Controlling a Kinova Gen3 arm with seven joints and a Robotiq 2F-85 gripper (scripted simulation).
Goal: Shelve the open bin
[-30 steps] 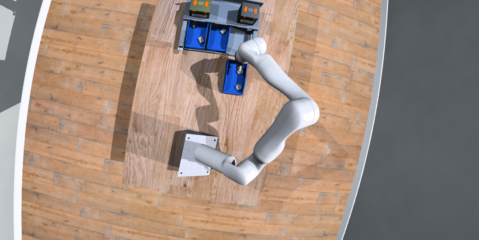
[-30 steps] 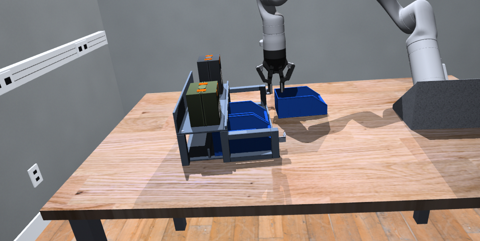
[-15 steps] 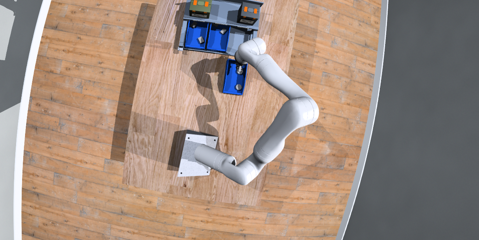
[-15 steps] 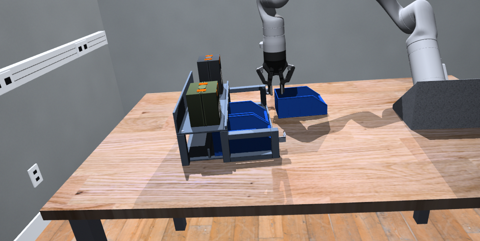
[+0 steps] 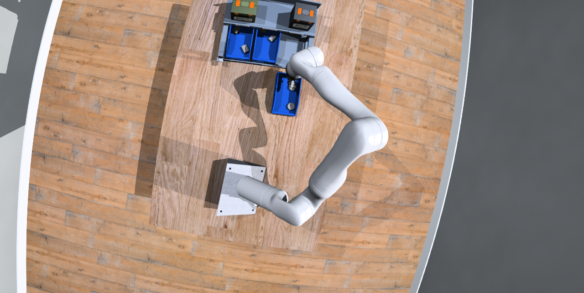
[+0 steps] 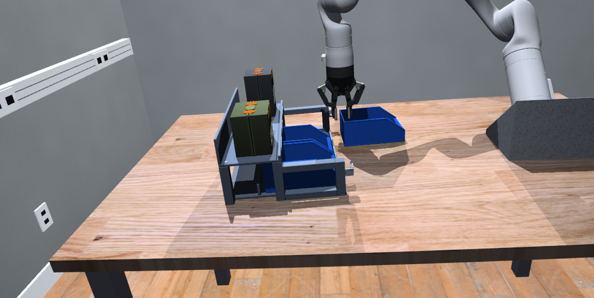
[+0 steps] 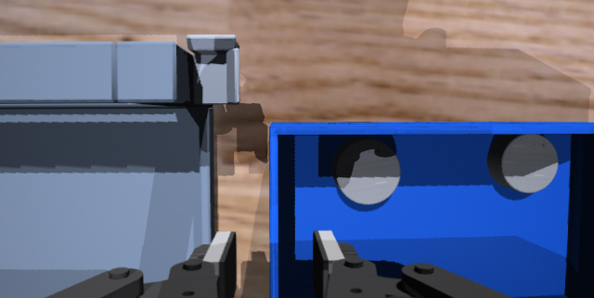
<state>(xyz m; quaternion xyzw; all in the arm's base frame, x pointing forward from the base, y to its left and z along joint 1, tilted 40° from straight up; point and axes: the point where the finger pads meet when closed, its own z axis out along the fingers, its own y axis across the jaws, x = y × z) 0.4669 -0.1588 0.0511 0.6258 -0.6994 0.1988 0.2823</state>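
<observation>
The round grey part is 5 cm behind my hand, 2 cm to the right of it and 7 cm below it. The rest, counted from my hand: green box (24 cm ahead, 21 cm to the left, 7 cm above); then dark box (22 cm ahead, 2 cm to the right, 8 cm above); then shelf (16 cm ahead, 10 cm to the left, 2 cm below).
</observation>
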